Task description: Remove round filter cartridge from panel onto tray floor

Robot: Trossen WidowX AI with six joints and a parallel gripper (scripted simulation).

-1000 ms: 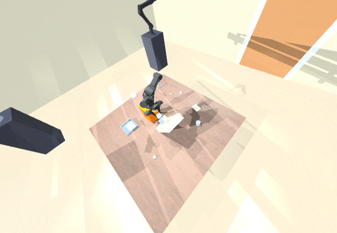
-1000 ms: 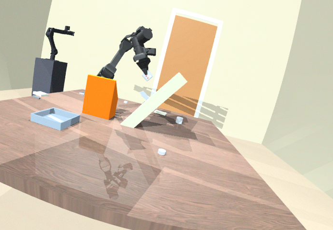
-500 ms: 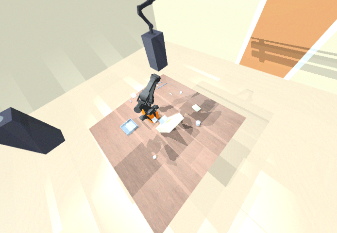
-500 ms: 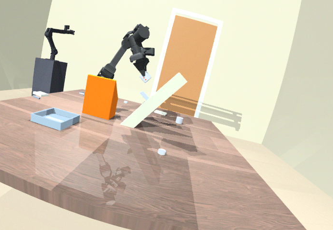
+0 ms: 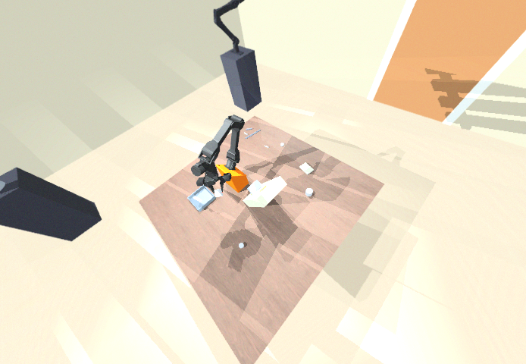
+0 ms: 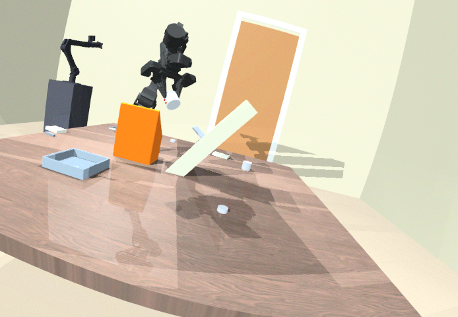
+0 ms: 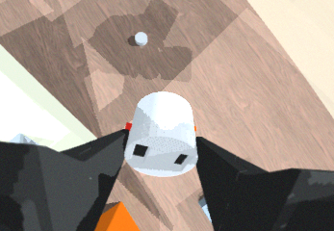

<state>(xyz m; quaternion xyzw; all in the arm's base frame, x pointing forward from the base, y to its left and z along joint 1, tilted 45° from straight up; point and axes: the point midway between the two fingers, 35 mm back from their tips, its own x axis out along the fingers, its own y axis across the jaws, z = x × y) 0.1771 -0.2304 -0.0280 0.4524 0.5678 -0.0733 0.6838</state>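
Right now my gripper tip is 24 cm past the light blue tray, 9 cm to the left of it and 26 cm above it. From my gripper tip the other things lie so: cream service panel 14 cm ahead, 19 cm to the left, 11 cm below; round white filter cartridge right at my gripper tip.
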